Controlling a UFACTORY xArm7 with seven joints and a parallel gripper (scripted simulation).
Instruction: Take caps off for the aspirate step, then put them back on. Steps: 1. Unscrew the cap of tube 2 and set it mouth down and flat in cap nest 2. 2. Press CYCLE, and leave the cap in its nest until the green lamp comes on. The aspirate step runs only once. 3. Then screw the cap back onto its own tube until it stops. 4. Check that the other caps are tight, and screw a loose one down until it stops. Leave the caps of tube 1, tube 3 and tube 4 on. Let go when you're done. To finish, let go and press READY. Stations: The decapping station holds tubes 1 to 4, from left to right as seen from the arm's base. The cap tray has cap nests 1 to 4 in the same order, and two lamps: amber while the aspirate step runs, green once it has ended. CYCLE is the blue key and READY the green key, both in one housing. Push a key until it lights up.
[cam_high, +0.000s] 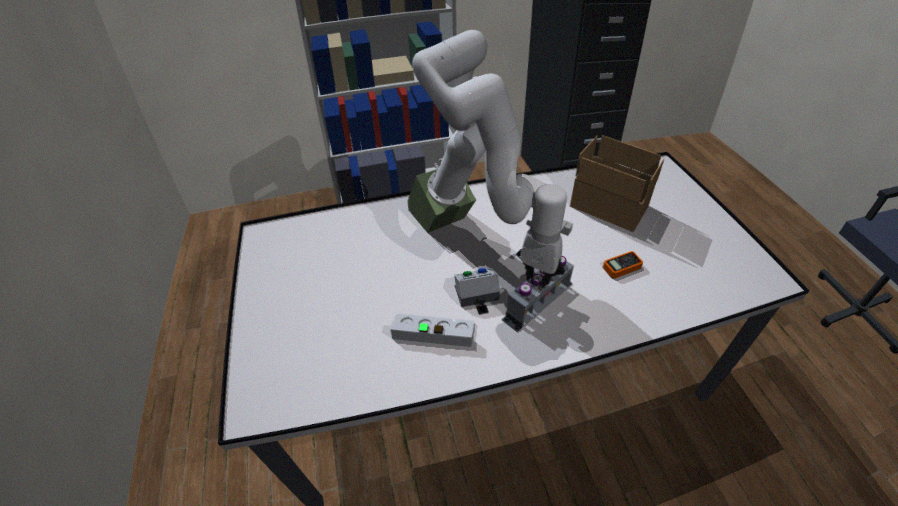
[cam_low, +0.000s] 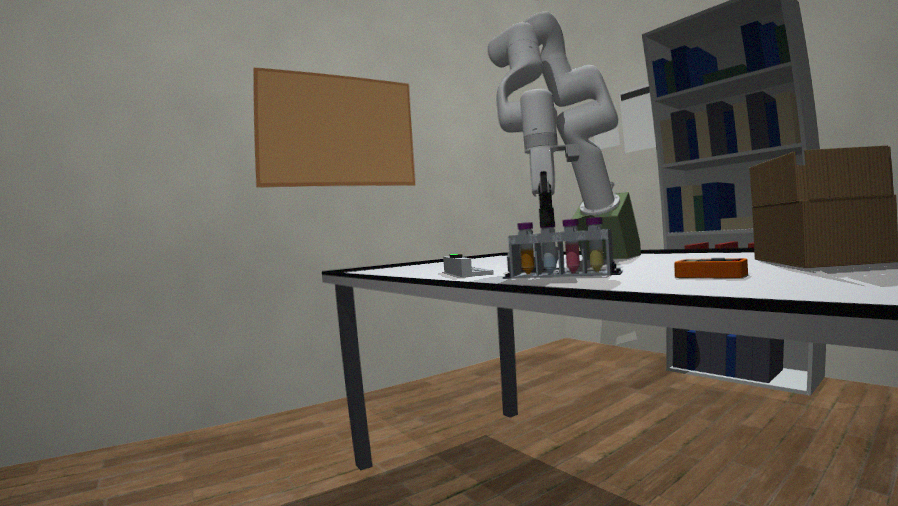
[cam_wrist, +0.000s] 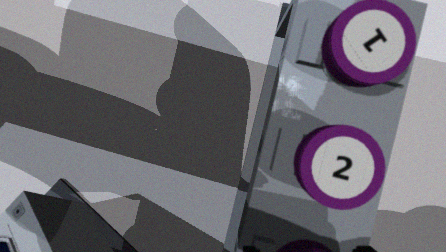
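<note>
The green key lies 150 mm to the right of my hand, 140 mm behind it and 60 mm below it. From my hand the other things lie so: blue key: 140 mm behind, 100 mm to the right, 60 mm below; then cap marked 1: 100 mm to the left, 30 mm behind, 10 mm below; then key housing: 130 mm to the right, 120 mm behind, 80 mm below.
</note>
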